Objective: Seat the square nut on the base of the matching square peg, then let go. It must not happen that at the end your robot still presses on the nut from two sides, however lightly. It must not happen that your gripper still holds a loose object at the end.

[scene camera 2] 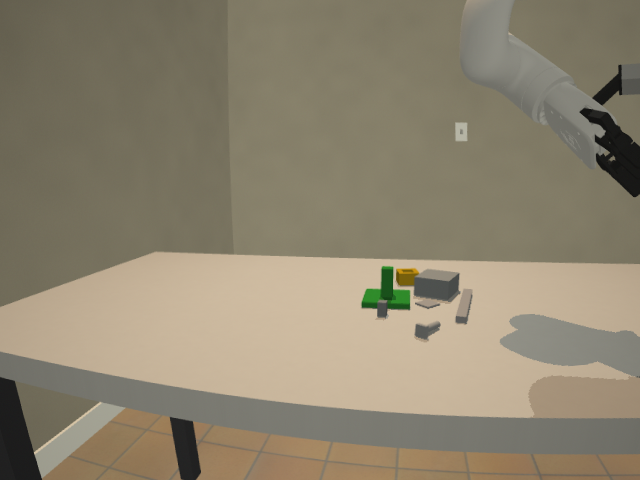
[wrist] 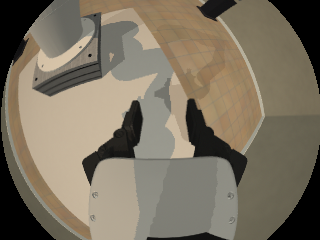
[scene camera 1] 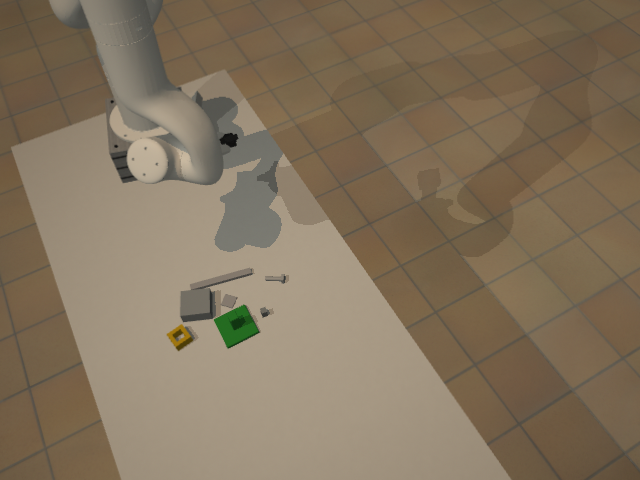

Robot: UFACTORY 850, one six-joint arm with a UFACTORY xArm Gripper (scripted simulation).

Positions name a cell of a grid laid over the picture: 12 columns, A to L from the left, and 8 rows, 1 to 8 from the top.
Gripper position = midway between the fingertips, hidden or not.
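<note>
There is a grey block (scene camera 2: I5) that I can see, and scene camera 1 gives me the block (scene camera 1: D6) as well. The wrist view does not show the block, hidden as it is by my gripper. What I do see there is my gripper (wrist: G4).
</note>
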